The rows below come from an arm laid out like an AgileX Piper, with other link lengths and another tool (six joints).
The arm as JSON. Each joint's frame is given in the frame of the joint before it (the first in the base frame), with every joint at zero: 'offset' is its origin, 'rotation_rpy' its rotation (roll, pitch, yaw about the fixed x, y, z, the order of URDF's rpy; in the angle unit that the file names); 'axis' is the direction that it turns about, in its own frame. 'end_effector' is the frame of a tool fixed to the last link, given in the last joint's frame.
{
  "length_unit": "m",
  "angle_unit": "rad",
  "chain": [
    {
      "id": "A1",
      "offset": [
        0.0,
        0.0,
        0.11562
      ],
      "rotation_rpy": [
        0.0,
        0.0,
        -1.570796
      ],
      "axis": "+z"
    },
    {
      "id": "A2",
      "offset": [
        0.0,
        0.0,
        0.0
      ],
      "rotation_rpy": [
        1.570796,
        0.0,
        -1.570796
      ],
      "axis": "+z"
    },
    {
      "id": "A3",
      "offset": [
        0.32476,
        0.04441,
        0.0
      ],
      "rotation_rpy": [
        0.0,
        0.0,
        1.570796
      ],
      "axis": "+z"
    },
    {
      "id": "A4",
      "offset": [
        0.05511,
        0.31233,
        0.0
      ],
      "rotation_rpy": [
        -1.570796,
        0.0,
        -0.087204
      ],
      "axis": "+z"
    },
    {
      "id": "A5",
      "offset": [
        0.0,
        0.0,
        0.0
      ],
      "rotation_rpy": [
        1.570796,
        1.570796,
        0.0
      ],
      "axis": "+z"
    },
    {
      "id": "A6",
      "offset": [
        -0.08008,
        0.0,
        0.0
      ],
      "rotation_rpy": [
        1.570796,
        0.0,
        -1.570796
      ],
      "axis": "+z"
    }
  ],
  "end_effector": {
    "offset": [
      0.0,
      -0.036,
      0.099
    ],
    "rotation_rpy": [
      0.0,
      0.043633,
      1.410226
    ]
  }
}
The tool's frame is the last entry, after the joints.
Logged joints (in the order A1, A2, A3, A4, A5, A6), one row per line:
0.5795 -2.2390 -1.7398 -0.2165 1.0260 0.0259
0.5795 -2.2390 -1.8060 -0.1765 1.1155 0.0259
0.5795 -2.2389 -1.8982 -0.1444 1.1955 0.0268
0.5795 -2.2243 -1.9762 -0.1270 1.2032 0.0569
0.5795 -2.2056 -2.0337 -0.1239 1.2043 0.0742
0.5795 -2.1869 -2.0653 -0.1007 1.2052 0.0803
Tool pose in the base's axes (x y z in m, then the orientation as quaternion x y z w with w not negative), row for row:
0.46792 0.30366 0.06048 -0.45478 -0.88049 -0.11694 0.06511
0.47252 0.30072 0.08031 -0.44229 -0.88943 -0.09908 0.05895
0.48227 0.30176 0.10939 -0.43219 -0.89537 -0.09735 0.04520
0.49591 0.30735 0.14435 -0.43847 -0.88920 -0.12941 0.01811
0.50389 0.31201 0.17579 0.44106 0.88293 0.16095 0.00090
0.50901 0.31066 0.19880 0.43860 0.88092 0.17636 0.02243
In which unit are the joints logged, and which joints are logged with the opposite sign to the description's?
The joints are logged in radians. Opposite sign: A2, A4.
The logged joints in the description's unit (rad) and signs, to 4 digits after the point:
0.5795 2.2390 -1.7398 0.2165 1.0260 0.0259
0.5795 2.2390 -1.8060 0.1765 1.1155 0.0259
0.5795 2.2389 -1.8982 0.1444 1.1955 0.0268
0.5795 2.2243 -1.9762 0.1270 1.2032 0.0569
0.5795 2.2056 -2.0337 0.1239 1.2043 0.0742
0.5795 2.1869 -2.0653 0.1007 1.2052 0.0803

